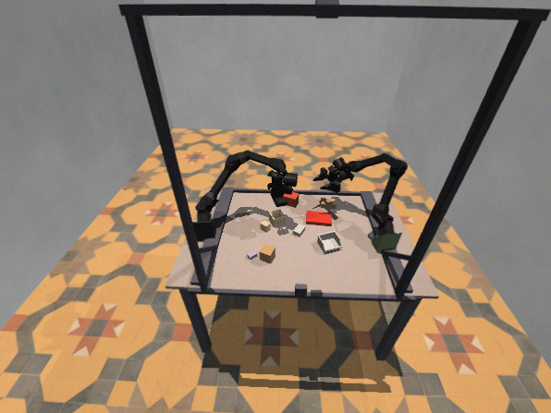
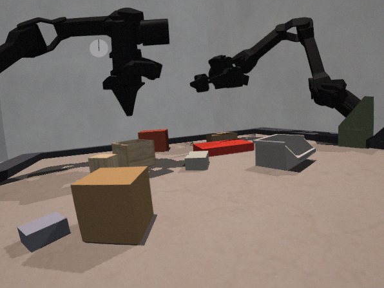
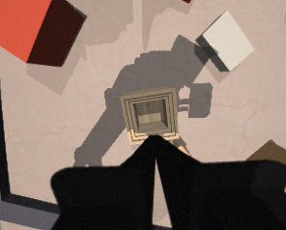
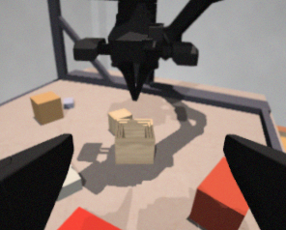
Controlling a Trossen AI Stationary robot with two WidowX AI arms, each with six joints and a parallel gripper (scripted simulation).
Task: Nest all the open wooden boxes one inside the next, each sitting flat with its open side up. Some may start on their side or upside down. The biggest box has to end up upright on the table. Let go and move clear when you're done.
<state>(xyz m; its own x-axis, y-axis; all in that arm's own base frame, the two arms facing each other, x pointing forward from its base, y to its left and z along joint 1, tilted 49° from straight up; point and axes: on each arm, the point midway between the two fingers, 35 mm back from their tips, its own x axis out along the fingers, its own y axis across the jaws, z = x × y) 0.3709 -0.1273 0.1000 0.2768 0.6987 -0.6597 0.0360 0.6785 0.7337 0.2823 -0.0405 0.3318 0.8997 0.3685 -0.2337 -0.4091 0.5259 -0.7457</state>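
Right now my left hand is 130 mm above the small wooden box, 70 mm past it and 60 mm to the right of it. From my left hand the other things lie so: orange cube 260 mm behind, 120 mm below, 30 mm to the left; white block 140 mm below, 130 mm to the right, 70 mm behind; flat red block 240 mm to the right, 140 mm below, 40 mm ahead.
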